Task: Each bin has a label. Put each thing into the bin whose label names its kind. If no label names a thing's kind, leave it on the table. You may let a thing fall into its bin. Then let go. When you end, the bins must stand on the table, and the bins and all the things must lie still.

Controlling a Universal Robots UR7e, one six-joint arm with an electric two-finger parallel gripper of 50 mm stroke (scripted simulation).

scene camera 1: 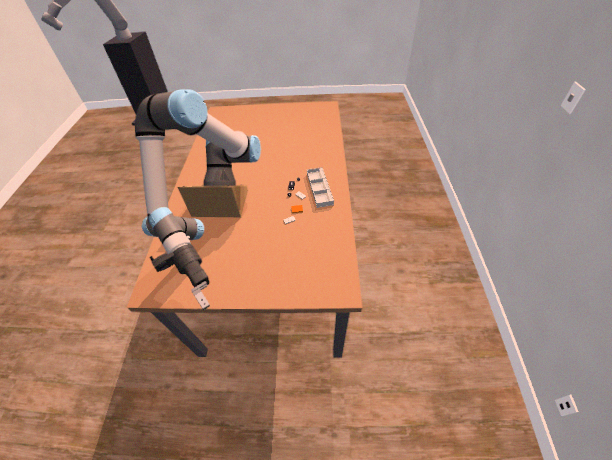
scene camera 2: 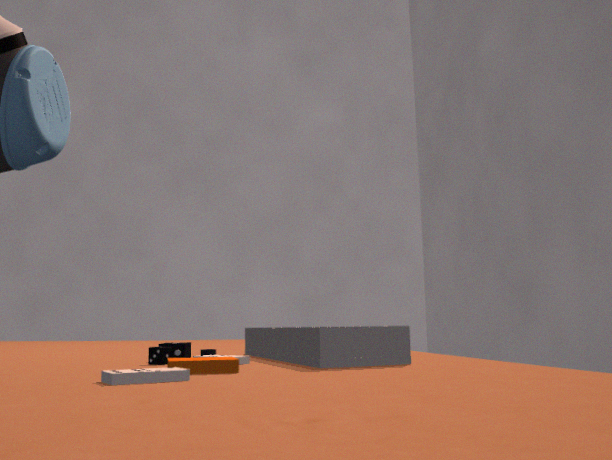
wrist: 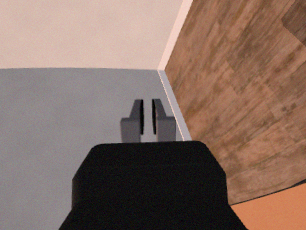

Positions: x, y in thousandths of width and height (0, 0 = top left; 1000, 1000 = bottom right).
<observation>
my gripper: scene camera 1 337, 668; wrist 482, 480; not seen in scene camera 2 (out of frame)
grey bin tray: scene camera 1 524, 410; scene camera 2 525, 755; not seen in the wrist view (out of frame)
</observation>
